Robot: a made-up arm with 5 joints. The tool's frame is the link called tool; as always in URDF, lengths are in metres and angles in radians. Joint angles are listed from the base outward. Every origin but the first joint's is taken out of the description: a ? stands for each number. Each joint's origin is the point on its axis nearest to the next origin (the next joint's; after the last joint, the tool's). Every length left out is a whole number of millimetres.
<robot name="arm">
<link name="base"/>
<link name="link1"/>
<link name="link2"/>
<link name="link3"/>
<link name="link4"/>
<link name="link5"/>
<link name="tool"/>
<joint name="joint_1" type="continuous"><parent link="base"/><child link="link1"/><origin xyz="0.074 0 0.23" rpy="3.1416 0 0"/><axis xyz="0 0 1"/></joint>
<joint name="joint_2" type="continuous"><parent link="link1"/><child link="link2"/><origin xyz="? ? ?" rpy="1.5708 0 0"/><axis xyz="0 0 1"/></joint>
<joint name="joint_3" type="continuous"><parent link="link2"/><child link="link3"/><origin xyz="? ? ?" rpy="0 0 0"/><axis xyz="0 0 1"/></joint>
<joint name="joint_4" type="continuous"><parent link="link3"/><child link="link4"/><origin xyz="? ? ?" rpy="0 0 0"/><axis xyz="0 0 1"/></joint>
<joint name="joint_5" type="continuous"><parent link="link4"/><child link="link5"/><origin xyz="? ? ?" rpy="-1.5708 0 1.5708"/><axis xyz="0 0 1"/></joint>
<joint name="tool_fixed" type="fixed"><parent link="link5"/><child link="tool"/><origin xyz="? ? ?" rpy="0 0 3.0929"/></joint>
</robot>
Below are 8 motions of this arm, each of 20 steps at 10 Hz.
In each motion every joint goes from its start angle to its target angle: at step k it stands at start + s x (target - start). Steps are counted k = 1, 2, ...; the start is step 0. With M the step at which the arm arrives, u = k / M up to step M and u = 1 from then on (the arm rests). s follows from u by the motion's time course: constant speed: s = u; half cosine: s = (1 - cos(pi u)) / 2; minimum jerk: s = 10 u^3 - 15 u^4 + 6 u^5.
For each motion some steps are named. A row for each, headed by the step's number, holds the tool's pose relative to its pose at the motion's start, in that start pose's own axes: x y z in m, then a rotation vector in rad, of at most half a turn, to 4 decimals.
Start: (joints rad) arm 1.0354 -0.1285 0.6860 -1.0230 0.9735
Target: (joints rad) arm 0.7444 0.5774 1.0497 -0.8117 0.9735
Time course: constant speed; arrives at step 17
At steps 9, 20:
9: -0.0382 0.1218 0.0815 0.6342 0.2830 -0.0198
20: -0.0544 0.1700 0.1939 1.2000 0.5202 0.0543

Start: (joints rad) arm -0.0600 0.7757 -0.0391 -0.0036 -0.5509
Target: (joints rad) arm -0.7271 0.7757 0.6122 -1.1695 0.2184
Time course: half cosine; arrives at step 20
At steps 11, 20:
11: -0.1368 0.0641 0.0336 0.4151 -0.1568 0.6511
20: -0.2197 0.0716 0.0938 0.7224 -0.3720 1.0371

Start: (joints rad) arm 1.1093 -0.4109 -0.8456 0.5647 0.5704
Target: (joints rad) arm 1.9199 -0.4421 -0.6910 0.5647 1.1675
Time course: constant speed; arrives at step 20
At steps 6, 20:
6: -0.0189 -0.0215 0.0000 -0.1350 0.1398 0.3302
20: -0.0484 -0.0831 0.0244 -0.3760 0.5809 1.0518

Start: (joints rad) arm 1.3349 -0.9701 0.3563 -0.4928 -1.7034
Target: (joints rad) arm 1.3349 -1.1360 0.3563 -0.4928 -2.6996
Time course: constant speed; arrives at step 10
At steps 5, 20:
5: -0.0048 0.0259 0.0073 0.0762 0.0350 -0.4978
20: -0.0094 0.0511 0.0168 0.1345 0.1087 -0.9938

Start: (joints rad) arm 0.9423 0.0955 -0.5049 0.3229 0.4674
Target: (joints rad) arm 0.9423 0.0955 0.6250 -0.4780 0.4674
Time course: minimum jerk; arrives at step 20
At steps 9, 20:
9: -0.0953 0.0424 -0.0120 0.0544 0.1223 0.0000
20: -0.2218 0.0987 0.0495 0.1338 0.3006 0.0000

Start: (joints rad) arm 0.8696 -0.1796 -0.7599 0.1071 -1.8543
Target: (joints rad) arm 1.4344 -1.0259 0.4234 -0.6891 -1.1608
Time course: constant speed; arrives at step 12
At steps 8, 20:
8: 0.0323 0.0499 0.0901 0.3289 -0.1810 0.7721
20: 0.0351 0.0501 0.1508 0.4651 -0.2983 1.1740

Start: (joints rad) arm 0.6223 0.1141 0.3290 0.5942 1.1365
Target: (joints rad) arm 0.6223 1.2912 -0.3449 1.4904 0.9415
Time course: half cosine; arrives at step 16
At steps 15, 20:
15: -0.0650 0.1240 -0.1865 1.1612 0.7600 -0.1611
20: -0.0660 0.1259 -0.1876 1.1718 0.7685 -0.1621

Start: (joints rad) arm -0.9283 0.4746 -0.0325 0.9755 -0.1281
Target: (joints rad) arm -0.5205 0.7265 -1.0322 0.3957 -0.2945
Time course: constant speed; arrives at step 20
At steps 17, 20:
17: 0.1088 -0.1343 0.1367 0.0407 -1.1462 -0.4011
20: 0.1075 -0.1601 0.1675 0.0271 -1.3535 -0.4407

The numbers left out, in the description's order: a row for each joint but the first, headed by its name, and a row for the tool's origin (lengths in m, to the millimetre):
joint_2: 0.033 0.001 0
joint_3: 0.044 -0.176 0
joint_4: 0.212 -0.008 0
joint_5: 0.063 0 0
tool: 0 0 0

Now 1 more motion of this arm.
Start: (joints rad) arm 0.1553 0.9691 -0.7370 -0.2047 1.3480
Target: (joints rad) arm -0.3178 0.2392 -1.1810 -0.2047 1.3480
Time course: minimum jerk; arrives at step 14
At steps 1, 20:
1: 0.0011 -0.0012 0.0000 -0.0033 -0.0025 0.0000
20: 0.2133 -0.3213 0.2509 -0.9949 -0.7176 -0.2659

